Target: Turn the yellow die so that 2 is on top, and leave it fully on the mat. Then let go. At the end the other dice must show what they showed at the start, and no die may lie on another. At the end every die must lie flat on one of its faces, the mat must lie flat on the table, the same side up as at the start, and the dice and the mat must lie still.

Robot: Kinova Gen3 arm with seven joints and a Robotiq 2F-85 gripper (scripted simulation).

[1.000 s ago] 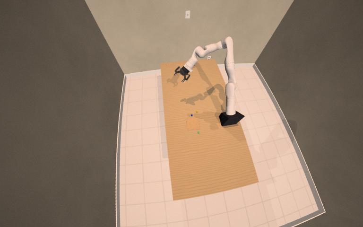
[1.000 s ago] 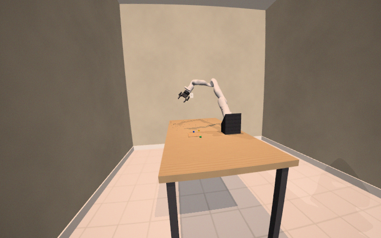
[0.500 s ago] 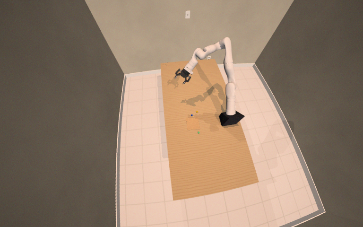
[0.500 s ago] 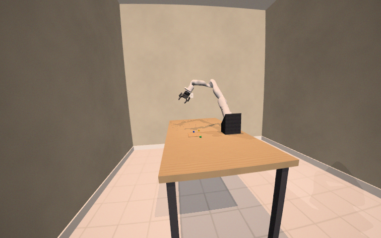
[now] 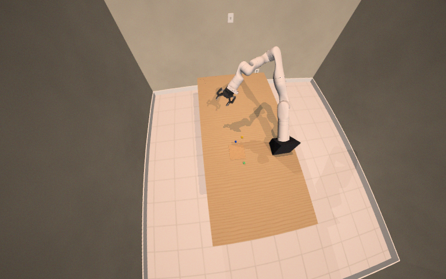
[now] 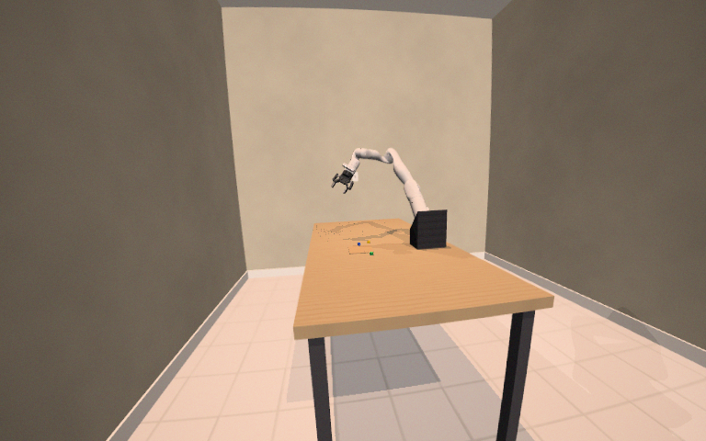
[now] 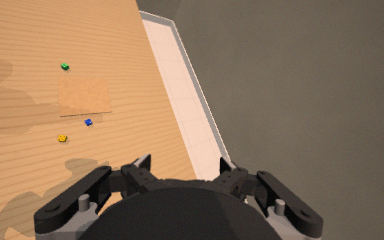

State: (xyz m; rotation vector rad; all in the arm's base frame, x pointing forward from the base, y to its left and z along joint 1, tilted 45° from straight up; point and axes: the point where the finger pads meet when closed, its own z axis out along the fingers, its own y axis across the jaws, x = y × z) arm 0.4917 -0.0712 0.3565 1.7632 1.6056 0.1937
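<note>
Now: the yellow die 17 cm behind my hand, 16 cm to the left of it and 34 cm below it. Round my hand: green die 14 cm behind, 41 cm to the left, 34 cm below; then blue die 10 cm behind, 20 cm to the left, 34 cm below; then tan mat 9 cm behind, 30 cm to the left, 35 cm below.
</note>
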